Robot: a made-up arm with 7 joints.
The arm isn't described. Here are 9 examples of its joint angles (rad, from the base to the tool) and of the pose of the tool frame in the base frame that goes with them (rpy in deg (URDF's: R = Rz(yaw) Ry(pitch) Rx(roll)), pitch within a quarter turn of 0, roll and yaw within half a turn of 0; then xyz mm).
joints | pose
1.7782 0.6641 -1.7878 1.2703 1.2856 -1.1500 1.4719 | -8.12 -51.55 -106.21 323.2 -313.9 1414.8
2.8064 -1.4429 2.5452 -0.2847 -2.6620 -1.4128 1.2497 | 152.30 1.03 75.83 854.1 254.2 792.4
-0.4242 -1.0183 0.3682 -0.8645 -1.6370 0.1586 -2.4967 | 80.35 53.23 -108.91 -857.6 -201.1 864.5
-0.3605 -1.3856 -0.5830 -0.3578 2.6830 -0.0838 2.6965 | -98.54 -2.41 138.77 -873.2 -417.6 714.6
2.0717 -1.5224 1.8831 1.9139 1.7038 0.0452 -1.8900 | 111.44 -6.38 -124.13 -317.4 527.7 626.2
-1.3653 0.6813 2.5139 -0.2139 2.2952 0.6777 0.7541 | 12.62 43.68 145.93 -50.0 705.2 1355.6
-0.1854 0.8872 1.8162 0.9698 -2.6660 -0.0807 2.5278 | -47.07 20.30 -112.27 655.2 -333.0 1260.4
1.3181 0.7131 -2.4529 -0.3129 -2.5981 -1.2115 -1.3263 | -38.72 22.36 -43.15 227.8 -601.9 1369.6
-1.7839 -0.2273 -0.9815 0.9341 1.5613 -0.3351 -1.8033 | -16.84 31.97 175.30 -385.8 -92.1 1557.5
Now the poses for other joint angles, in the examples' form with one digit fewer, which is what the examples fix.
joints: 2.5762 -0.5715 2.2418 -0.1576 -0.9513 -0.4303 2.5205
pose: -1.9 24.2 -12.1 469 160 1580
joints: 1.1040 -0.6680 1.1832 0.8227 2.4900 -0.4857 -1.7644
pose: -13.3 29.1 -145.2 -442 68 1500
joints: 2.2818 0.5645 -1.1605 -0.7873 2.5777 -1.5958 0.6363
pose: 39.1 -64.1 78.2 -306 -192 1516
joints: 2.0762 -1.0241 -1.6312 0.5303 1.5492 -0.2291 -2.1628
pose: -52.2 41.9 -14.3 592 626 1161
